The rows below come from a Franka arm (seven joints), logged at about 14 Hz.
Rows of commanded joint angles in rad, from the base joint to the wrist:
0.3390, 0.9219, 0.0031, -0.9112, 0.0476, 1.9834, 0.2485
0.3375, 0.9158, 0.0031, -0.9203, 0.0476, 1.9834, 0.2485
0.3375, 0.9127, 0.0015, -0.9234, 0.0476, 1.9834, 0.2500
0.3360, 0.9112, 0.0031, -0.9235, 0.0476, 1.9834, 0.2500
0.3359, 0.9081, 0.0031, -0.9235, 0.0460, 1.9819, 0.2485
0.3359, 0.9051, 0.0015, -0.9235, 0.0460, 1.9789, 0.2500
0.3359, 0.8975, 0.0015, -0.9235, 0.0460, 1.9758, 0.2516
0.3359, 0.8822, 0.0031, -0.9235, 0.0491, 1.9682, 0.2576
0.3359, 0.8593, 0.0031, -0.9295, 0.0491, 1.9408, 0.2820
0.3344, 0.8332, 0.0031, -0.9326, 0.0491, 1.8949, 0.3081
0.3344, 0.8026, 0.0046, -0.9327, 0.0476, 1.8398, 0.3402
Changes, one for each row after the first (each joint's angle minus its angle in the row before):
-0.0015, -0.0061, 0.0000, -0.0091, 0.0000, 0.0000, 0.0000
0.0000, -0.0031, -0.0016, -0.0031, 0.0000, 0.0000, 0.0015
-0.0015, -0.0015, 0.0016, -0.0001, 0.0000, 0.0000, 0.0000
-0.0001, -0.0031, 0.0000, 0.0000, -0.0016, -0.0015, -0.0015
0.0000, -0.0030, -0.0016, 0.0000, 0.0000, -0.0030, 0.0015
0.0000, -0.0076, 0.0000, 0.0000, 0.0000, -0.0031, 0.0016
0.0000, -0.0153, 0.0016, 0.0000, 0.0031, -0.0076, 0.0060
0.0000, -0.0229, 0.0000, -0.0060, 0.0000, -0.0274, 0.0244
-0.0015, -0.0261, 0.0000, -0.0031, 0.0000, -0.0459, 0.0261
0.0000, -0.0306, 0.0015, -0.0001, -0.0015, -0.0551, 0.0321

